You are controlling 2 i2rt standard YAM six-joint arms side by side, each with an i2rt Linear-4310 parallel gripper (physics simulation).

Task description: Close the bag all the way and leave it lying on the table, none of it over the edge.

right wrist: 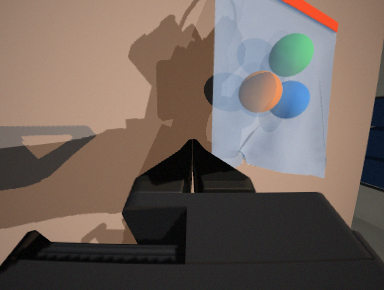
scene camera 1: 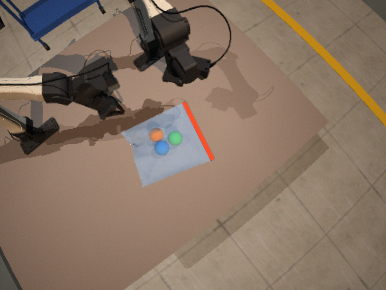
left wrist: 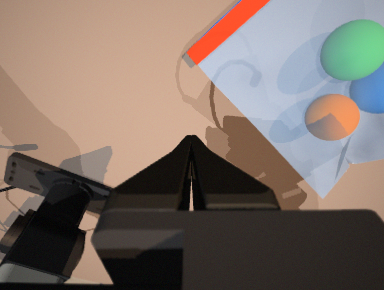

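Observation:
A clear bluish bag (scene camera 1: 150,167) (left wrist: 240,55) (right wrist: 300,145) lies flat on the table. A red-orange strip (scene camera 1: 199,131) (left wrist: 227,31) (right wrist: 312,12) runs along its full right edge in the scene view; a thin blue line shows beside the strip in the left wrist view. Inside are an orange ball (scene camera 1: 156,134) (left wrist: 332,117) (right wrist: 260,92), a green ball (scene camera 1: 175,138) (left wrist: 354,50) (right wrist: 291,55) and a blue ball (scene camera 1: 161,147) (left wrist: 370,92) (right wrist: 292,100). My left gripper (left wrist: 191,143) is shut and empty, above the table beyond the bag's upper edge. My right gripper (right wrist: 192,145) is shut and empty, beside the bag's upper left corner.
The whole bag lies inside the edges of the brown table (scene camera 1: 90,215). A blue cart (scene camera 1: 55,19) stands on the floor at the upper left. A yellow line (scene camera 1: 330,60) crosses the floor at the right. The arms cast shadows over the table and bag.

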